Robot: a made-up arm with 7 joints.
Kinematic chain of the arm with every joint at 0, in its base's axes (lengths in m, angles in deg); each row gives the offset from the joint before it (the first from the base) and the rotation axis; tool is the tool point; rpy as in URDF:
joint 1: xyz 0 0 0.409 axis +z
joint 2: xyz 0 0 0 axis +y
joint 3: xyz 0 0 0.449 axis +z
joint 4: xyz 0.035 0 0 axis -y
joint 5: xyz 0.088 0 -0.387 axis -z
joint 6: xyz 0 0 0 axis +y
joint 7: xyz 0.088 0 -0.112 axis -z
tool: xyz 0 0 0 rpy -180 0 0
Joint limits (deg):
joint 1: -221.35..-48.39
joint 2: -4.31..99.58
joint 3: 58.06..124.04
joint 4: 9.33..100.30
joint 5: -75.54..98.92
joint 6: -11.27..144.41
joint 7: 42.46..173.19
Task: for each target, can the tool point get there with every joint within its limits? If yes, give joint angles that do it. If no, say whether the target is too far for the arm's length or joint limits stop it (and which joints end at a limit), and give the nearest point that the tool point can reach.
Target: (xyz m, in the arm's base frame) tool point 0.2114 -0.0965 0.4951
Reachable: yes | joints -100.81 56.43 77.97 29.96 37.96 124.36 54.42
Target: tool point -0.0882 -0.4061 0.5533
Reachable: yes | joints -190.26 7.63 79.56 48.82 48.19 87.04 152.24
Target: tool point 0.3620 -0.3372 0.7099
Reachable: yes | joints -87.28 90.19 115.13 72.59 65.37 116.29 56.69
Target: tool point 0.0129 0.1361 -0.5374
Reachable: no: joint limits stop it (at a limit: joint 1, joint 2, joint 3, joint 5) | nearest point 0.2950 0.0732 0.0611 | short by 0.665 m
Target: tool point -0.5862 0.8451 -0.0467
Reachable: no: too far | nearest point -0.5978 0.2047 0.1424 | short by 0.668 m
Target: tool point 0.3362 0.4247 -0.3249
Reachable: no: joint limits stop it (at a limit: joint 1, joint 2, joint 3) | nearest point 0.3833 0.1342 0.0506 | short by 0.477 m
